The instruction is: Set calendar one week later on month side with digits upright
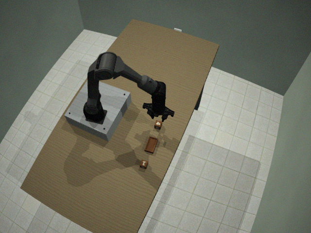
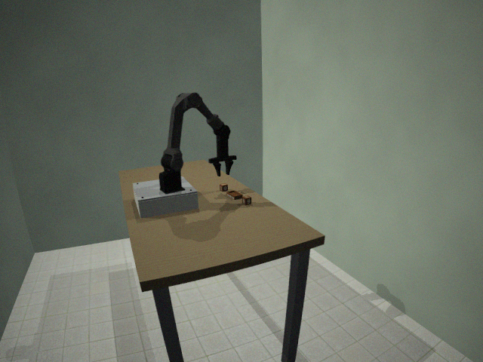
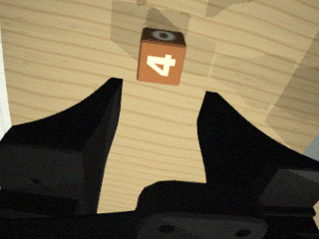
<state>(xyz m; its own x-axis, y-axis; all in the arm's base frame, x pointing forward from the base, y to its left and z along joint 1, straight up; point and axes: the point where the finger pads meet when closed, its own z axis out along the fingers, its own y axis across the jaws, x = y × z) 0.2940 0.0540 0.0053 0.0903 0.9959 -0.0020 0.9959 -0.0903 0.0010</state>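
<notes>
The cube lies 70 mm below my hand. Round my hand: brown tray 10 mm behind, 110 mm to the right, 80 mm below.
</notes>
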